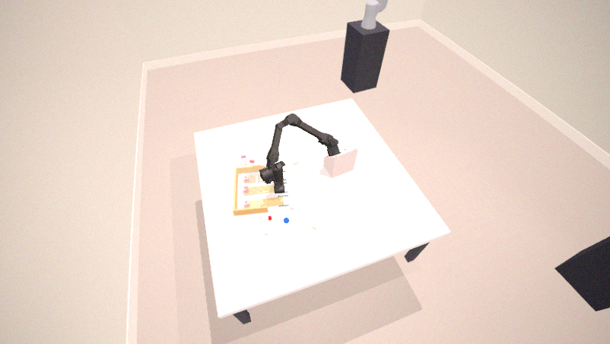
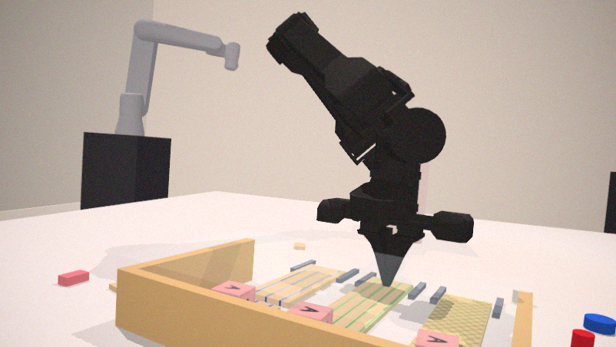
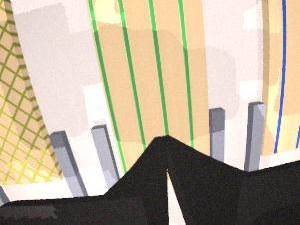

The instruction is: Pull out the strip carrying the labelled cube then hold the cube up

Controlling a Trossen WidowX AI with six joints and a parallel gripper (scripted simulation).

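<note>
Right now my gripper tip is 9 cm short of the green-lined strip and 3 cm to the left of it. Round my gripper tip: blue disc (4 cm ahead, 23 cm to the left); red cylinder (12 cm ahead, 18 cm to the left, 1 cm above).
</note>
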